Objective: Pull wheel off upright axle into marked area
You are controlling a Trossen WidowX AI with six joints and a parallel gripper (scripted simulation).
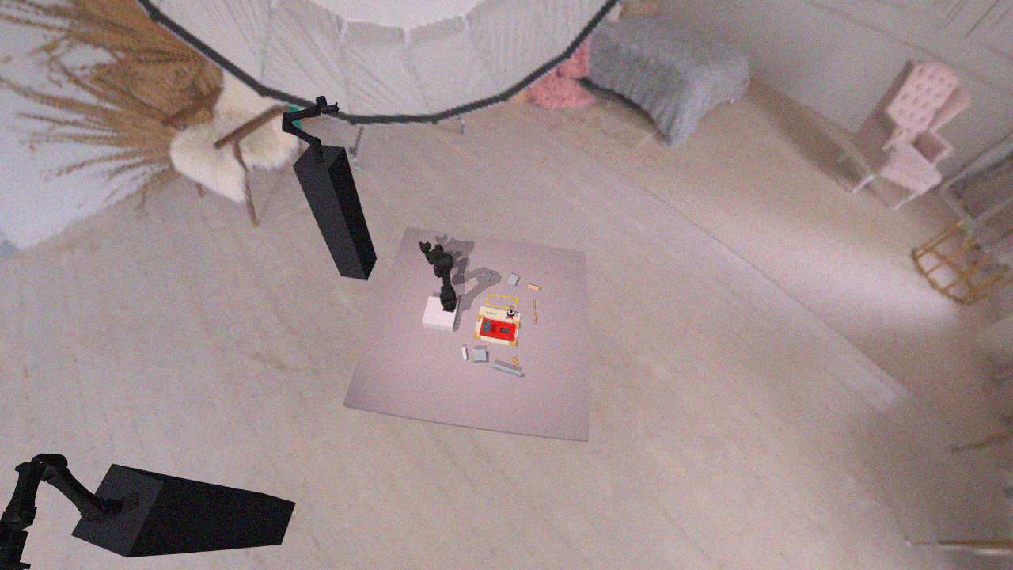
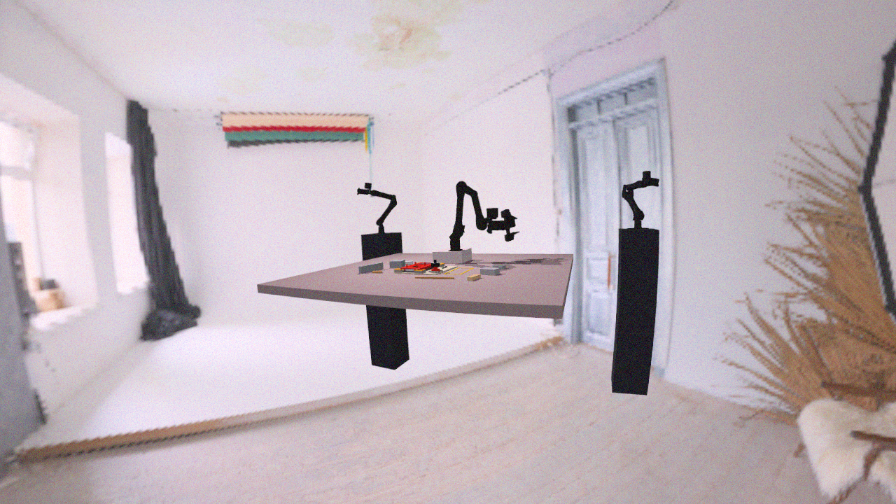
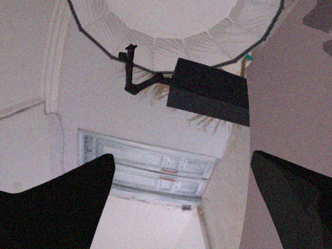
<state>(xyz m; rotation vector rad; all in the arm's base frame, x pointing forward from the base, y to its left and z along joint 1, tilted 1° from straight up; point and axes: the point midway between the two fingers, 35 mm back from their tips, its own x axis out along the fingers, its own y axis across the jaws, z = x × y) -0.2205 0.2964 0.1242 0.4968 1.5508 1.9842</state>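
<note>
My gripper tip is 610 mm short of the wheel, 270 mm to the left of it and 160 mm above it. Also, from my gripper tip: wooden piece 730 mm ahead, 30 mm to the right, 190 mm below.
</note>
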